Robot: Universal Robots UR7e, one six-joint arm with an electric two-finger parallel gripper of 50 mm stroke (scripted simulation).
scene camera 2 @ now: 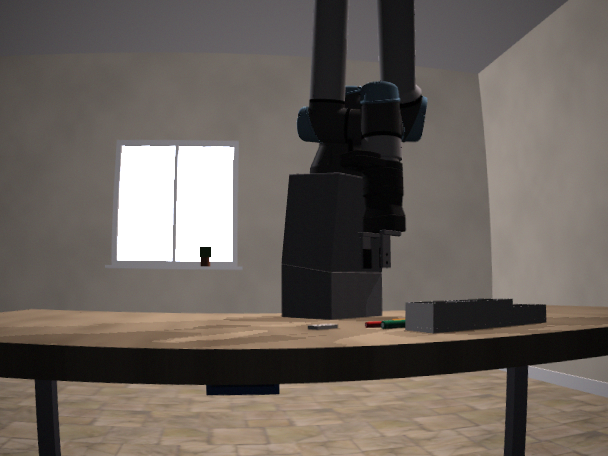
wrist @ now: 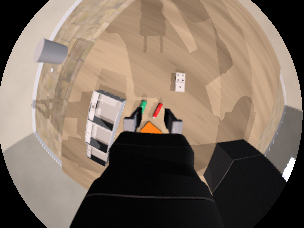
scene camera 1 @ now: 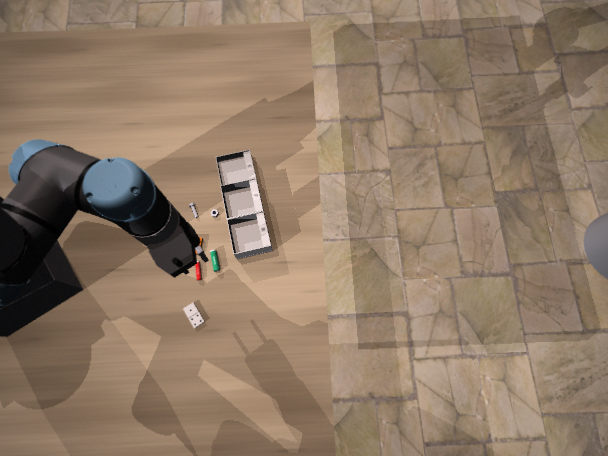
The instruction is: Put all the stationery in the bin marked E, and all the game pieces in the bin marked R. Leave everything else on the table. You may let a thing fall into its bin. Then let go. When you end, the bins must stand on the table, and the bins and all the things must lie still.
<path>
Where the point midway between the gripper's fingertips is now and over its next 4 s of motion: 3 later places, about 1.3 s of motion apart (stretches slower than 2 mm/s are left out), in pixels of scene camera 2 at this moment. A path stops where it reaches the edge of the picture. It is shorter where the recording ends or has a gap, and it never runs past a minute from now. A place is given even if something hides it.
The gripper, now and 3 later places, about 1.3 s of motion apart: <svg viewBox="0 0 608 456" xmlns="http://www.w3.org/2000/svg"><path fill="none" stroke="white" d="M375 268L322 290L322 327L322 294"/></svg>
</path>
